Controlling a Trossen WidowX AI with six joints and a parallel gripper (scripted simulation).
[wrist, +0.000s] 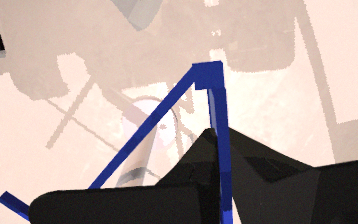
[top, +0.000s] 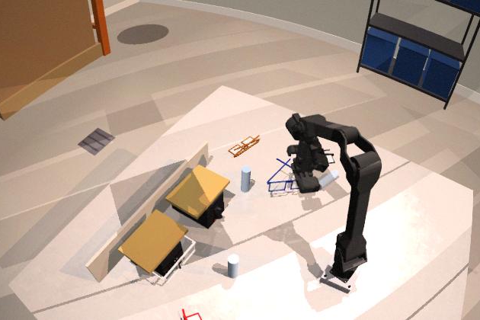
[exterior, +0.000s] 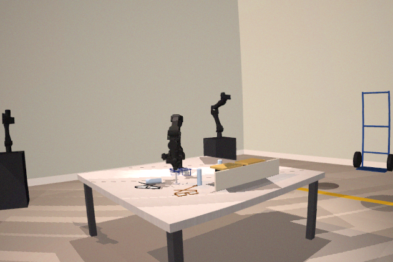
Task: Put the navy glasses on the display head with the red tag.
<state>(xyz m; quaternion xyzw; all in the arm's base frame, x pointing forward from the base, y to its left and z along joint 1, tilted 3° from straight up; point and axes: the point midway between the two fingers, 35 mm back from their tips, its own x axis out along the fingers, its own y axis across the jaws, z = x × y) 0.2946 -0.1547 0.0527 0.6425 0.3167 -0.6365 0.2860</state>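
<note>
My gripper tip is 4 cm short of the white post, 1 cm to the left of it and 4 cm above it. From my gripper tip the other things lie so: low board: 27 cm ahead, 39 cm to the left, 1 cm below.
</note>
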